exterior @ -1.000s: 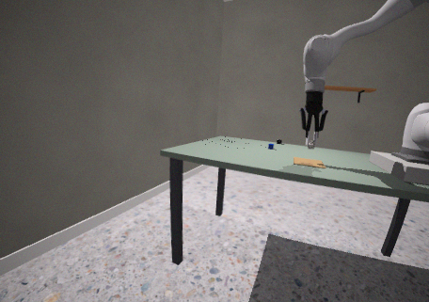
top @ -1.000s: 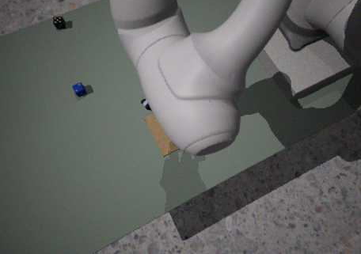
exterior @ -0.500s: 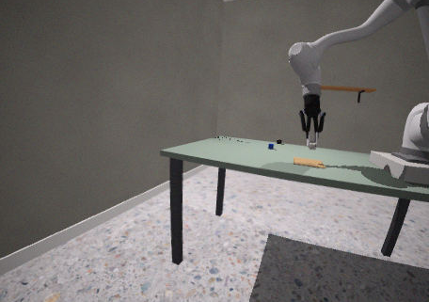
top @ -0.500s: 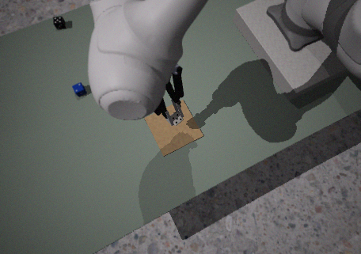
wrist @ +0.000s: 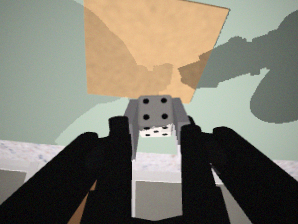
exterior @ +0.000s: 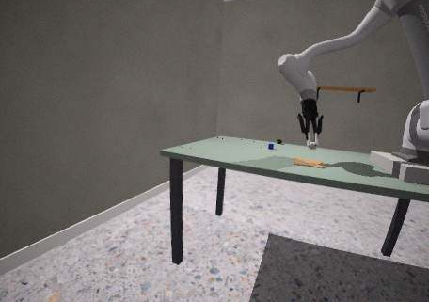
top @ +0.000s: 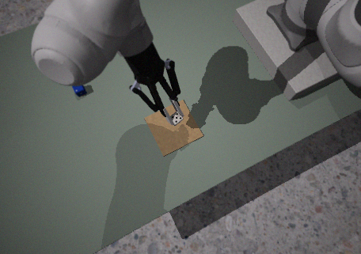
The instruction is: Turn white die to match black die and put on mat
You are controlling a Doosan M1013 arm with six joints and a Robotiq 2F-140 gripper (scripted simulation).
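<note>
My hand is 10 mm past the white die, 20 mm to the right of it and 20 mm above it. Also, from my hand: brown mat (10 mm to the left, 110 mm below); then blue die (230 mm ahead, 220 mm to the right, 100 mm below); then black die (220 mm ahead, 500 mm to the right, 100 mm below).
</note>
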